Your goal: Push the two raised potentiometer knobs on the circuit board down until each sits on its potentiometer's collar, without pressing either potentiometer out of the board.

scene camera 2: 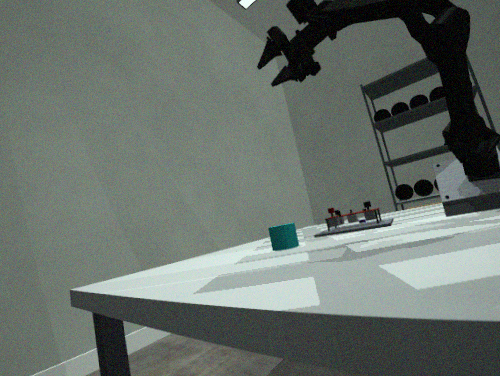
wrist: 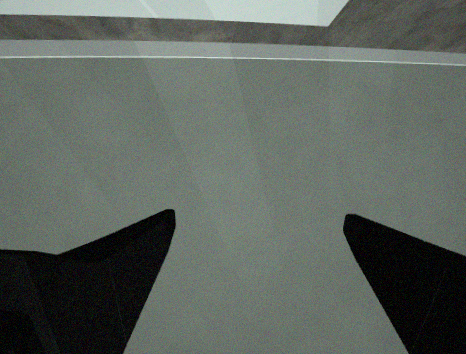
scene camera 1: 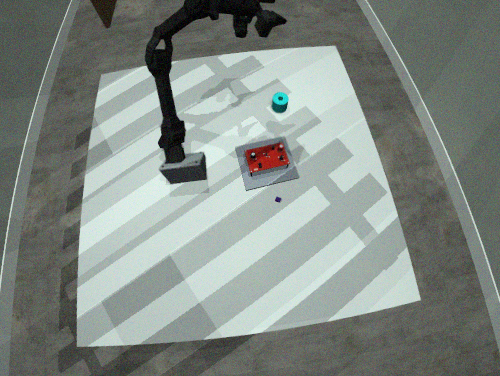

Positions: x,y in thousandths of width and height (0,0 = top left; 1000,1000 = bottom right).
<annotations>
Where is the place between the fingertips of my gripper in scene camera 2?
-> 531,206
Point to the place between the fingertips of my gripper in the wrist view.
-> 557,620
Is my gripper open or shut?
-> Open.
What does my gripper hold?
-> Nothing.
</annotations>
